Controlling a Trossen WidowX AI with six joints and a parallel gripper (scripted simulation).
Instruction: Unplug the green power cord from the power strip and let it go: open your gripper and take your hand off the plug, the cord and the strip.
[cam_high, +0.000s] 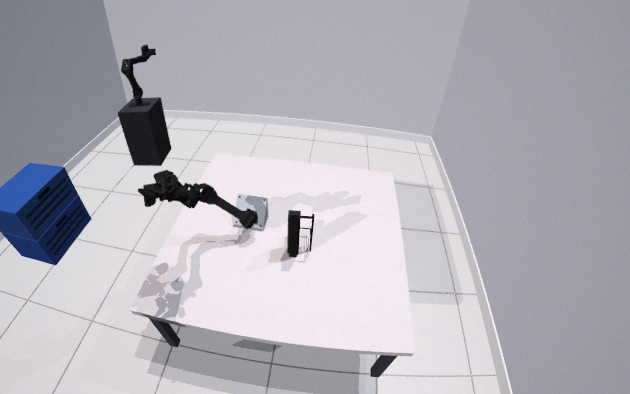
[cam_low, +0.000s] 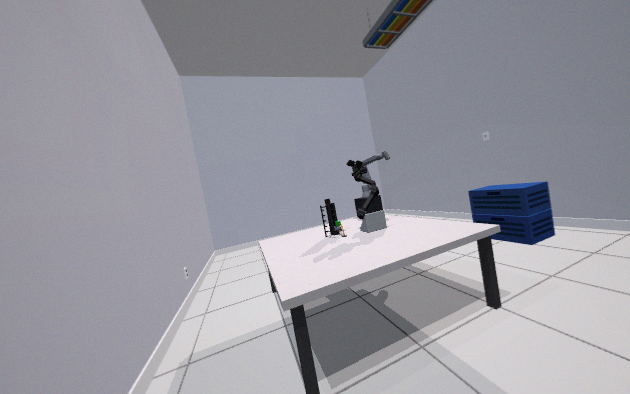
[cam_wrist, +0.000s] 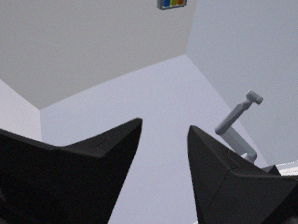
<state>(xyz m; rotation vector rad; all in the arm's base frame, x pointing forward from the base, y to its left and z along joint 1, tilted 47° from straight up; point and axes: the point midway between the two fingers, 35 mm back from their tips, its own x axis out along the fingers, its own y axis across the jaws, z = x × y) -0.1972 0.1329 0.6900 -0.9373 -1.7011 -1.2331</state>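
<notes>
The green plug is 540 mm ahead of my gripper tip, 320 mm to the left of it and 500 mm below it.
</notes>
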